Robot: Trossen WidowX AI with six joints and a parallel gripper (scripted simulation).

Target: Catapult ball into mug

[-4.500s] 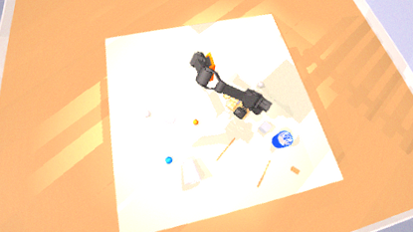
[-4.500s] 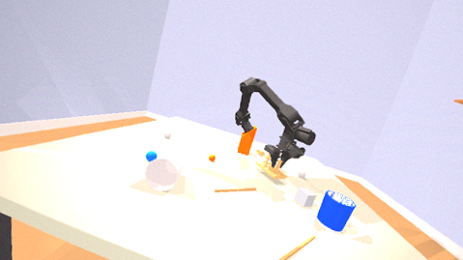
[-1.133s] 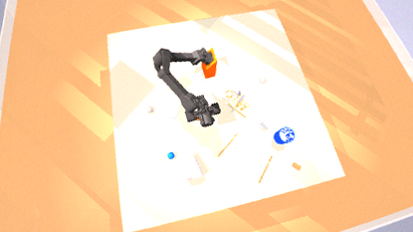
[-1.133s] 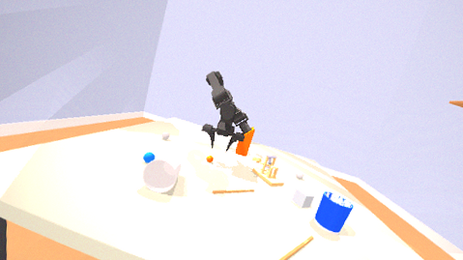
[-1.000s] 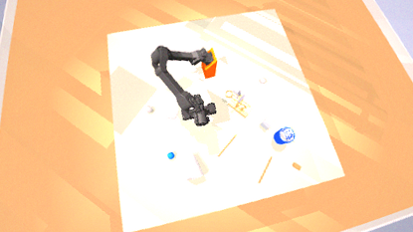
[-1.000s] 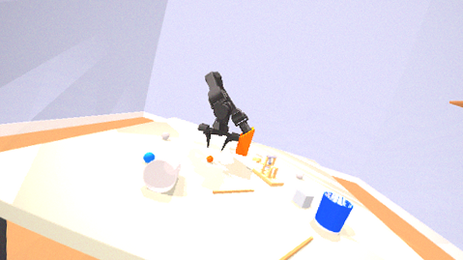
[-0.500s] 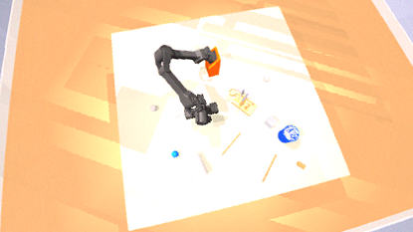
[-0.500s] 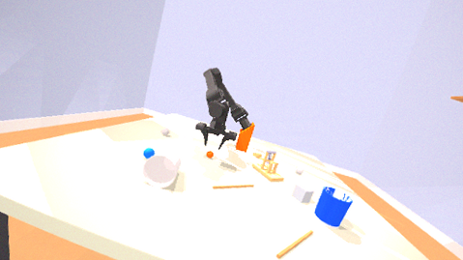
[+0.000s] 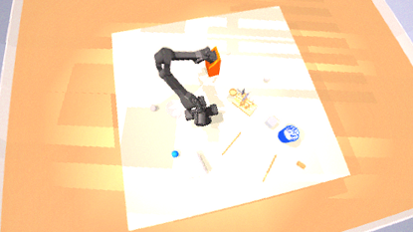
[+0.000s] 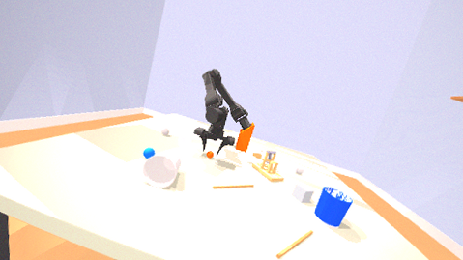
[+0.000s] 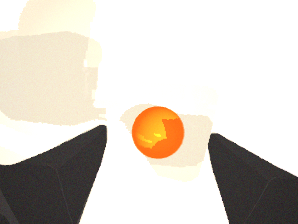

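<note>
Right now the orange ball is 1 cm below my gripper tip. Round my gripper tip: clear glass: 14 cm to the right, 6 cm behind, 1 cm above; blue ball: 20 cm to the right, 19 cm ahead; wooden catapult: 27 cm to the left, 6 cm behind, 3 cm above.
</note>
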